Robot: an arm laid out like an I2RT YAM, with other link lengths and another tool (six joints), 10 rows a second.
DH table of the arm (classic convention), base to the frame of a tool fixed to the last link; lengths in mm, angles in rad. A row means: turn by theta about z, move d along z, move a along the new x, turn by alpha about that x. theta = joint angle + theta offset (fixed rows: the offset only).
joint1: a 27.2; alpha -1.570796; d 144.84; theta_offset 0
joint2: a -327.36; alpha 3.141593; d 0; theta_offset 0
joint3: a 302.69; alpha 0; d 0; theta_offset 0.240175
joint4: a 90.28; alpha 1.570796; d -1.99; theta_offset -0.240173
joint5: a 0; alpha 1.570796; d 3.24; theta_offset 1.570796
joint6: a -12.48; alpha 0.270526; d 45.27; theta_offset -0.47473
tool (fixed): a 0; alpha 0; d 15.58; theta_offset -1.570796
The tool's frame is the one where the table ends.
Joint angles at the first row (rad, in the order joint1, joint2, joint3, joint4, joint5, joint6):
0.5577 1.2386 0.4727 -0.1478 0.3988 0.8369
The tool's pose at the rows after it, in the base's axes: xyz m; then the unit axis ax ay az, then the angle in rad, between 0 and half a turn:
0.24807, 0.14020, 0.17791, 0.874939, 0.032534, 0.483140, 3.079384
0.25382, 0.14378, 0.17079, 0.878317, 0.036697, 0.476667, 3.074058
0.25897, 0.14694, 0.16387, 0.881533, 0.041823, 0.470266, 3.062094
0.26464, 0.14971, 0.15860, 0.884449, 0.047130, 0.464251, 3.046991
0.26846, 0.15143, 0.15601, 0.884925, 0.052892, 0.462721, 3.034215
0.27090, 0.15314, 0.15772, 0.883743, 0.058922, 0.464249, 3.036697
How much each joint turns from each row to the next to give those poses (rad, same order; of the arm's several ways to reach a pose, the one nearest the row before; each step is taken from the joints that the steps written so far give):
0.0005 0.0541 0.0051 0.0305 0.0077 -0.0002
-0.0007 0.0475 0.0095 0.0225 -0.0030 -0.0041
0.0004 0.0447 0.0107 0.0158 0.0034 -0.0056
-0.0012 0.0406 0.0160 0.0068 0.0058 -0.0078
-0.0006 0.0233 0.0105 0.0061 0.0079 -0.0118
-0.0004 0.0041 0.0089 0.0017 -0.0032 -0.0141

